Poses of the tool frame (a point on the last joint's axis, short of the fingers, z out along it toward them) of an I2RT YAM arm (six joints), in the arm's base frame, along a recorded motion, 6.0 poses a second.
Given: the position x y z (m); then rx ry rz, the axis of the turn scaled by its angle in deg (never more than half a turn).
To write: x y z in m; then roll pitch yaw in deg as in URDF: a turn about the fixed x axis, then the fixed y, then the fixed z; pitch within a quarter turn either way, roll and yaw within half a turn. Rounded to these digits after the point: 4 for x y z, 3 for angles.
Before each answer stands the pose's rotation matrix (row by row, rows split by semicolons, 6 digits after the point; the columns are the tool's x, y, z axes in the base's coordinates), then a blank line. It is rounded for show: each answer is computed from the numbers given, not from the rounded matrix.
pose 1, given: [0.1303 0.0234 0.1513 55.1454 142.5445 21.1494]
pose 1, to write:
-0.658217 0.568237 0.493820; 0.687138 0.721453 0.085719; -0.307559 0.395743 -0.865329

[0.1303 0.0234 0.1513 155.424 17.912 133.769]
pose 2, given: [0.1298 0.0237 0.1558 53.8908 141.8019 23.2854]
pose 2, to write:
-0.661111 0.546957 0.513585; 0.682478 0.722765 0.108789; -0.311699 0.422432 -0.851114

[0.1298 0.0237 0.1558 153.604 18.162 134.089]
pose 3, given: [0.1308 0.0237 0.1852 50.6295 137.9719 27.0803]
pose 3, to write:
-0.647499 0.490004 0.583645; 0.674261 0.725270 0.139122; -0.355130 0.483610 -0.800002

[0.1308 0.0237 0.1852 148.847 20.801 133.840]
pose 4, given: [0.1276 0.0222 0.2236 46.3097 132.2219 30.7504]
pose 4, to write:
-0.615185 0.408951 0.674022; 0.664406 0.729154 0.164007; -0.424395 0.548720 -0.720275

[0.1276 0.0222 0.2236 142.699 25.112 132.797]
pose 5, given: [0.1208 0.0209 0.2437 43.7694 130.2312 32.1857]
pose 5, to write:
-0.607247 0.365881 0.705253; 0.652288 0.736383 0.179611; -0.453620 0.569097 -0.685827

[0.1208 0.0209 0.2437 140.314 26.976 132.952]
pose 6, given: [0.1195 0.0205 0.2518 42.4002 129.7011 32.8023]
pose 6, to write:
-0.608331 0.345003 0.714777; 0.643331 0.741766 0.189496; -0.464820 0.575114 -0.673191

[0.1195 0.0205 0.2518 139.492 27.699 133.398]
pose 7, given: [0.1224 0.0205 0.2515 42.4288 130.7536 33.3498]
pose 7, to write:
-0.621761 0.347188 0.702050; 0.641028 0.740606 0.201461; -0.449997 0.575294 -0.683037

[0.1224 0.0205 0.2515 139.894 26.743 134.126]
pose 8, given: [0.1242 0.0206 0.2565 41.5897 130.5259 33.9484]
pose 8, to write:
-0.624182 0.333793 0.706384; 0.635659 0.742642 0.210761; -0.454240 0.580573 -0.675722

[0.1242 0.0206 0.2565 139.331 27.016 134.478]
